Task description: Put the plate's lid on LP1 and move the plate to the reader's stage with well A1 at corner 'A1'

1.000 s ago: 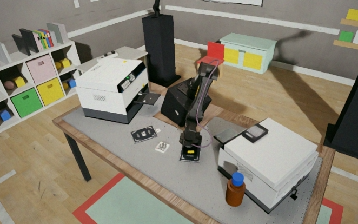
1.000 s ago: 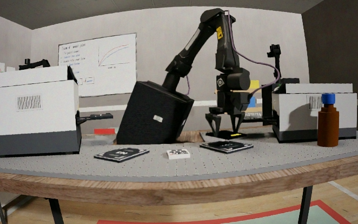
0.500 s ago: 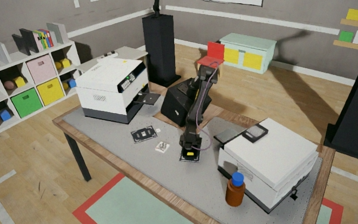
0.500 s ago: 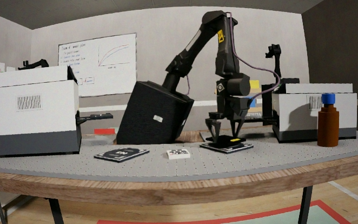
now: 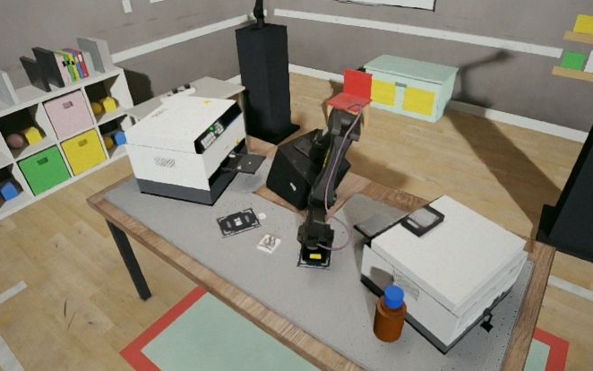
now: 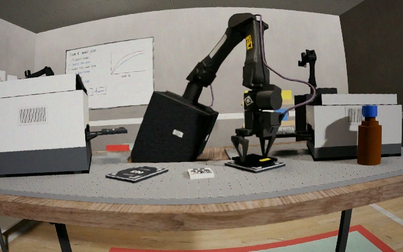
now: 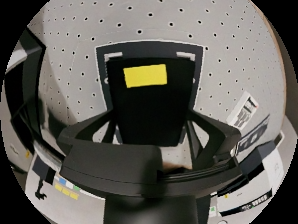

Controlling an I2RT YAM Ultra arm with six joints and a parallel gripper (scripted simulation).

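Now: hand right at the black lid. The rest, counted from my hand: white well plate 17 cm behind, 16 cm to the left, 6 cm above; then capped bottle 16 cm ahead, 36 cm to the left, 9 cm above.
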